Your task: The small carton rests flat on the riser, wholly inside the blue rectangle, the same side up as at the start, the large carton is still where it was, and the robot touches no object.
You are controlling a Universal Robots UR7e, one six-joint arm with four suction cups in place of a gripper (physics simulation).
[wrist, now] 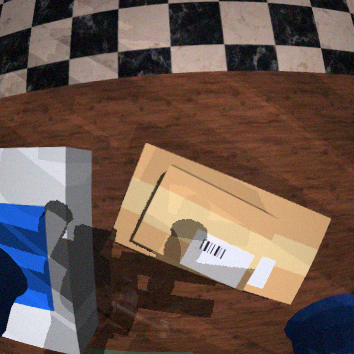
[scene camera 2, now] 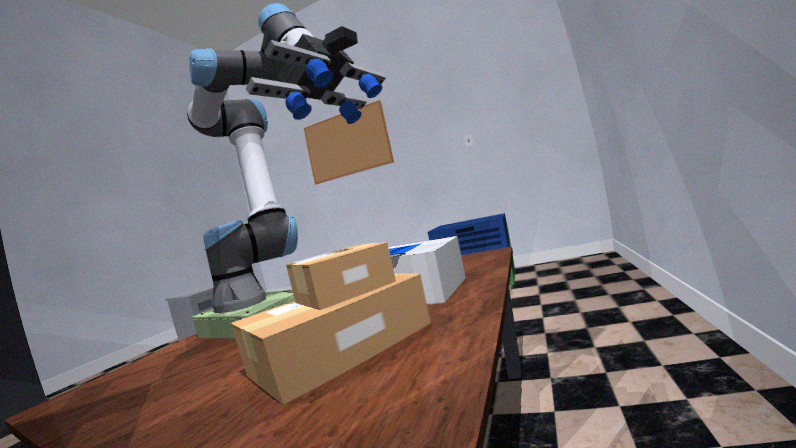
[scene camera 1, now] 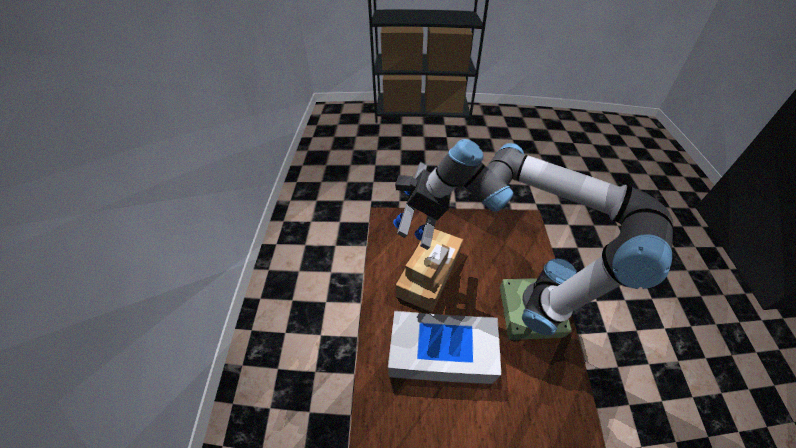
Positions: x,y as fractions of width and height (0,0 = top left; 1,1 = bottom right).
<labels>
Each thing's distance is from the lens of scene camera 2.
suction head (scene camera 2: 0.40,0.16): 0.56 m
small carton (scene camera 2: 0.40,0.63): 0.53 m
large carton (scene camera 2: 0.36,0.78): 0.49 m
The marked spots on the large carton and the suction head are 0.42 m apart.
</labels>
